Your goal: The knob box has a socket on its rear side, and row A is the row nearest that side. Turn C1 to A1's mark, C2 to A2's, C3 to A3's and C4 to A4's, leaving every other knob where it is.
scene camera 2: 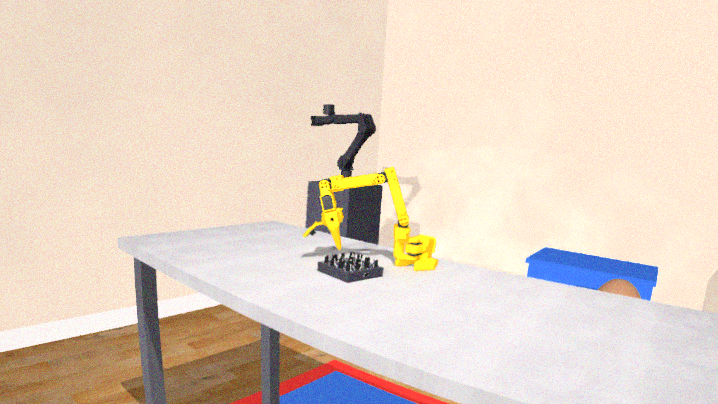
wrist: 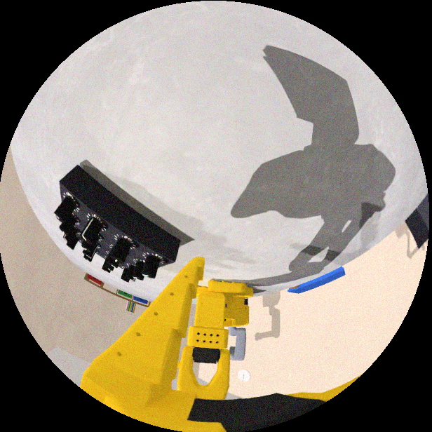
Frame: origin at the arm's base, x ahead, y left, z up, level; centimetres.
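Where they show: hand at its tool point: (scene camera 2: 339,247); arm's base at its link origin: (scene camera 2: 411,266).
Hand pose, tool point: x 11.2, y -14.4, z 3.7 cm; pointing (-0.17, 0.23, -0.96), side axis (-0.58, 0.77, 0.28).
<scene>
Each offset is from my tool point to the top centre of the thing. Level surfaces: height alone.
The black knob box @[dx +6.2, dy +8.6, dz +0.1 cm] (scene camera 2: 348,275) (wrist: 120,206) stands on the table with several rows of black knobs on top. In the scene view a small mark that looks like the socket @[dx +7.1, dy +13.9, dz -2.2 cm] (scene camera 2: 365,274) shows on its right front side. In the wrist view the box lies at the left, seen at a slant; its knobs (wrist: 93,229) overlap, and row letters cannot be read. My gripper (scene camera 2: 321,242) is wide open and empty, above and slightly left of the box in the scene view. The fixed jaw (wrist: 155,325) shows in the wrist view, its tip right of the box; the moving jaw is out of that picture.
The yellow arm's base (scene camera 2: 415,253) stands right of the box on the grey table @[dz -3.7 cm] (scene camera 2: 502,321). A black arm (scene camera 2: 359,143) stands on a dark cabinet (scene camera 2: 364,213) behind the table. A blue box (scene camera 2: 592,263) and a brown round thing (scene camera 2: 620,288) are at the right beyond the table.
</scene>
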